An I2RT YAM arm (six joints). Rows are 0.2 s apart.
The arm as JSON. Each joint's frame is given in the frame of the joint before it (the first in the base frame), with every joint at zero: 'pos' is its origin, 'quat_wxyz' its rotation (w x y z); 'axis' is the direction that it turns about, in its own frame. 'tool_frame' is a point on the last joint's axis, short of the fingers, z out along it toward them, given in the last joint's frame.
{
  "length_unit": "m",
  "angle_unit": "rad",
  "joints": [
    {
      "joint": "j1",
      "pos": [
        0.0,
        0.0,
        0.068
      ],
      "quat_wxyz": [
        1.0,
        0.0,
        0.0,
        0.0
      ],
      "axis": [
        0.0,
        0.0,
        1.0
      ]
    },
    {
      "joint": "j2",
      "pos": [
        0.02,
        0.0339,
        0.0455
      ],
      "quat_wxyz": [
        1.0,
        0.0,
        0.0,
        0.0
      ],
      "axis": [
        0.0,
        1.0,
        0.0
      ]
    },
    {
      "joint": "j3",
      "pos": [
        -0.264,
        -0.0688,
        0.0
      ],
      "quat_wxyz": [
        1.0,
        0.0,
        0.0,
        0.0
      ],
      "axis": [
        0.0,
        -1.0,
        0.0
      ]
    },
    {
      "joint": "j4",
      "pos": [
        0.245,
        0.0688,
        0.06
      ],
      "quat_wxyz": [
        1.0,
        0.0,
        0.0,
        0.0
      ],
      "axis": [
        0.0,
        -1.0,
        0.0
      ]
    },
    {
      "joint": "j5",
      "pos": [
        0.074,
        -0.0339,
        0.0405
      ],
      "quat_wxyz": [
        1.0,
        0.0,
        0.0,
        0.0
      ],
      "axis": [
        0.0,
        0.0,
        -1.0
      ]
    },
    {
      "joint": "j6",
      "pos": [
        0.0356,
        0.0,
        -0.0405
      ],
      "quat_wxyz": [
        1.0,
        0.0,
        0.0,
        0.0
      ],
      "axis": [
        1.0,
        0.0,
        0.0
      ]
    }
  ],
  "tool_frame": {
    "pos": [
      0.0,
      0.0,
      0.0
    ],
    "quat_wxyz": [
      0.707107,
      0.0,
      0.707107,
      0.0
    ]
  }
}
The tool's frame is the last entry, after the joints.
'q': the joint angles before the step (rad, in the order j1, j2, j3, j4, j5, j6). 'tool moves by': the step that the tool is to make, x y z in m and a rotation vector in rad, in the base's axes. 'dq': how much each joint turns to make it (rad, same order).
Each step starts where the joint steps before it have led.
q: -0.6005, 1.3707, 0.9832, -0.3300, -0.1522, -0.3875
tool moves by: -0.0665, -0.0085, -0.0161, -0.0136, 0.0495, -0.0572
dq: -0.1866, -0.1701, -0.1686, -0.0532, -0.0668, -0.1206
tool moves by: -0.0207, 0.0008, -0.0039, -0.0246, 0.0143, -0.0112
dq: -0.0620, -0.0625, -0.0513, -0.0158, -0.0174, -0.0564
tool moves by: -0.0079, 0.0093, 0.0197, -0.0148, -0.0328, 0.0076
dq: -0.0017, -0.0712, 0.0299, -0.0673, -0.0169, 0.0046
